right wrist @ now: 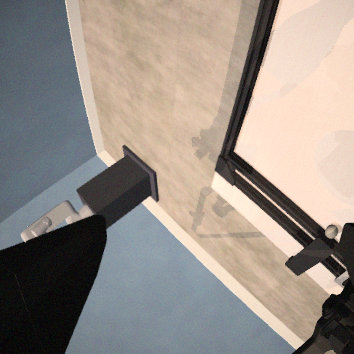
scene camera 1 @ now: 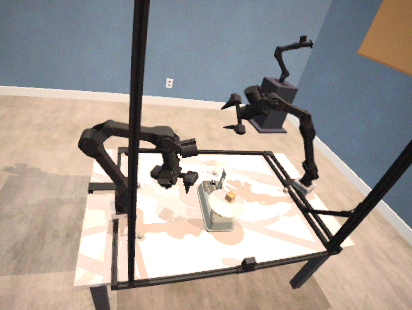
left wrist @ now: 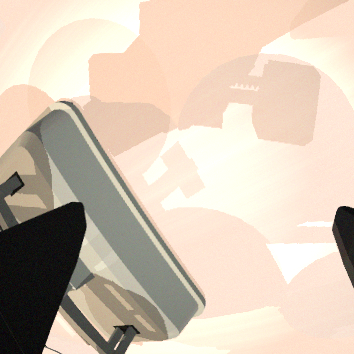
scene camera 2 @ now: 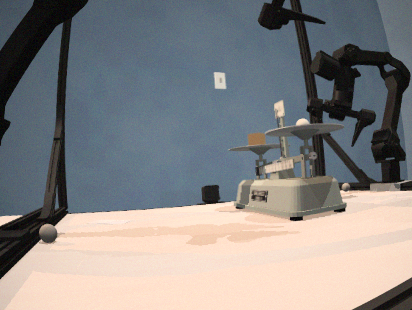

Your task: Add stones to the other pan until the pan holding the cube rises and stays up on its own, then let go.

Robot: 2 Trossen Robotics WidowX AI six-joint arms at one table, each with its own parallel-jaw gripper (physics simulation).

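Places are measured from the left arm's base along level axes (x right, y ahead, z up), in metres.
Where they show: left gripper, fingertip midpoint: (scene camera 1: pixel 177 191) (left wrist: pixel 215 218) (scene camera 2: pixel 336 142); right gripper, fingertip midpoint: (right wrist: pixel 230 233) (scene camera 1: pixel 222 118); left arm's base, link origin: (scene camera 1: pixel 123 208) (scene camera 2: pixel 391 182); right arm's base, link origin: (scene camera 1: pixel 305 182).
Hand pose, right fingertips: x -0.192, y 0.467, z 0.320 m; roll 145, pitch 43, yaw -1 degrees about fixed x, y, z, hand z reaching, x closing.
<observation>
Things, the pixels of their top centre, and the offset from my right fingertips. "spot": a spot on its surface instead.
- grey-green balance scale, top centre: (scene camera 2: pixel 275 101) (scene camera 1: pixel 226 170) dx +0.248, dy -0.062, dz -0.108 m
- orange cube, top centre: (scene camera 2: pixel 256 133) (scene camera 1: pixel 231 194) dx +0.326, dy -0.060, dz -0.167 m
- pale stone, top centre: (scene camera 2: pixel 302 118) (scene camera 1: pixel 216 169) dx +0.181, dy -0.069, dz -0.158 m
- small black box, surface spot: (scene camera 2: pixel 210 193) spot: dx +0.543, dy -0.044, dz -0.309 m
A grey-green balance scale (scene camera 1: pixel 204 207) (scene camera 2: pixel 300 197) (left wrist: pixel 110 200) stands on the table. An orange cube (scene camera 1: pixel 230 196) (scene camera 2: pixel 256 139) sits on its near pan (scene camera 1: pixel 217 205) in scene camera 1; this pan looks lower in scene camera 2. A pale stone (scene camera 1: pixel 215 171) (scene camera 2: pixel 302 122) sits on the other pan (scene camera 2: pixel 325 129). Loose stones lie on the table: one (scene camera 1: pixel 140 235) at the left and one (scene camera 1: pixel 286 189) (scene camera 2: pixel 48 233) (right wrist: pixel 331 231) near the right arm's base. My left gripper (scene camera 1: pixel 176 189) (left wrist: pixel 215 218) is open and empty above the table, beside the scale. My right gripper (scene camera 1: pixel 224 118) is open and empty, high up.
Black rails (scene camera 1: pixel 190 274) (right wrist: pixel 250 65) border the table, and tall black posts (scene camera 1: pixel 136 100) rise beside it. A small black box (scene camera 1: pixel 249 263) (scene camera 2: pixel 210 193) is at the near rail in scene camera 1. A dark pedestal (scene camera 1: pixel 279 102) (right wrist: pixel 115 190) with another small arm stands beyond the table.
</observation>
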